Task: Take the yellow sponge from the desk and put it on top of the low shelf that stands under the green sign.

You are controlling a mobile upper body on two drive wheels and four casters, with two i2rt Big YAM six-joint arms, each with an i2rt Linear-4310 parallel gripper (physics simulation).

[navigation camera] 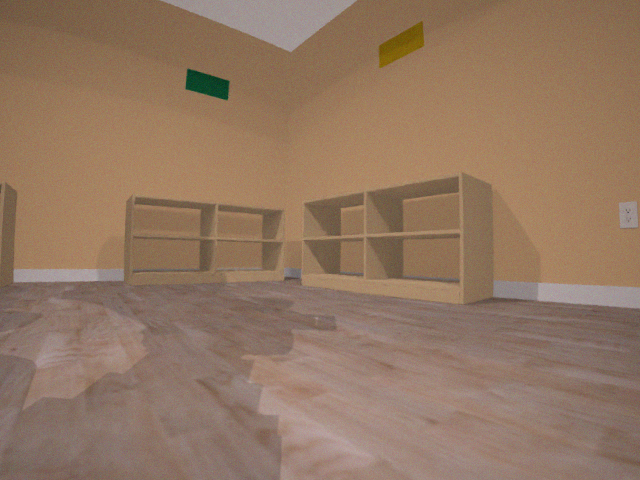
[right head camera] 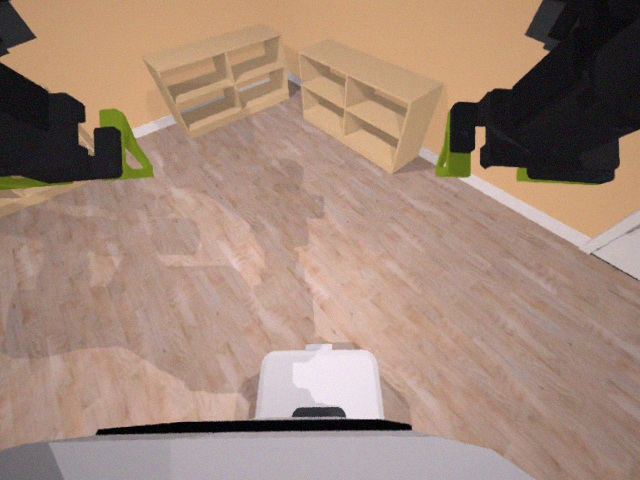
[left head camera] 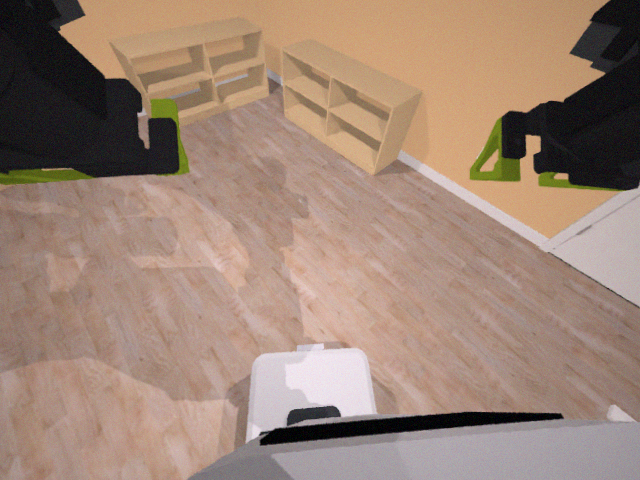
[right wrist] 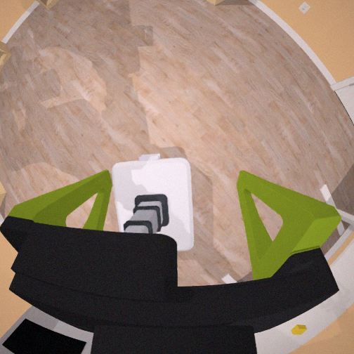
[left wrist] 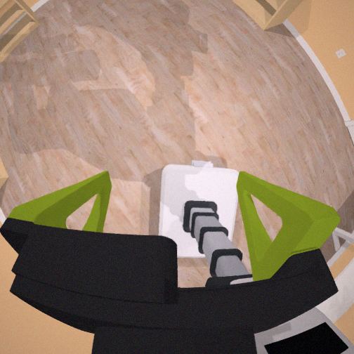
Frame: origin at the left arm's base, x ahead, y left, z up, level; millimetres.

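Seen in the pictures: left gripper, fingertip midpoint: point(right head camera: 112, 175) point(left head camera: 142, 169); right gripper, fingertip midpoint: point(right head camera: 476, 173) point(left head camera: 505, 178).
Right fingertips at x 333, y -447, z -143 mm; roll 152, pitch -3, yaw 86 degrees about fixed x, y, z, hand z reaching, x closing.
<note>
A point is followed by its place in that frame.
The yellow sponge point(right wrist: 299, 329) lies on the pale desk point(right wrist: 322, 311) at the lower right of the right wrist view, beyond the right gripper. The green sign point(navigation camera: 207, 84) {x 3055, y 845, z 341 mm} is on the left wall. Under it stands the low wooden shelf point(left head camera: 186, 37) {x 2797, y 725, z -800 mm} point(right head camera: 211, 47) {x 2811, y 717, z -800 mm} point(navigation camera: 208, 222) {x 2861, y 689, z -944 mm}, at the left of the room corner. My left gripper point(left head camera: 135, 174) {x 338, y 1, z -135 mm} point(left wrist: 173, 178) is open and empty, raised over the floor. My right gripper point(left head camera: 528, 178) point(right head camera: 493, 175) {x 333, y -447, z -143 mm} point(right wrist: 174, 177) is open and empty, also raised and apart from the sponge.
A similar low shelf point(left head camera: 351, 67) {x 2370, y -643, z -800 mm} point(right head camera: 369, 64) {x 2368, y -652, z -800 mm} point(navigation camera: 476, 237) {x 1869, y -969, z -1098 mm} stands right of the corner under a yellow sign point(navigation camera: 401, 44) {x 2486, y -780, z 343 mm}. Part of another shelf point(navigation camera: 7, 235) {x 2002, y 1700, z -1103 mm} shows at the left edge. A white door point(left head camera: 610, 248) {x 815, y -2132, z -1152 mm} is at the right. My white base point(left head camera: 336, 382) {x 186, y -328, z -1150 mm} point(right head camera: 346, 382) {x 191, y -342, z -1150 mm} is below.
</note>
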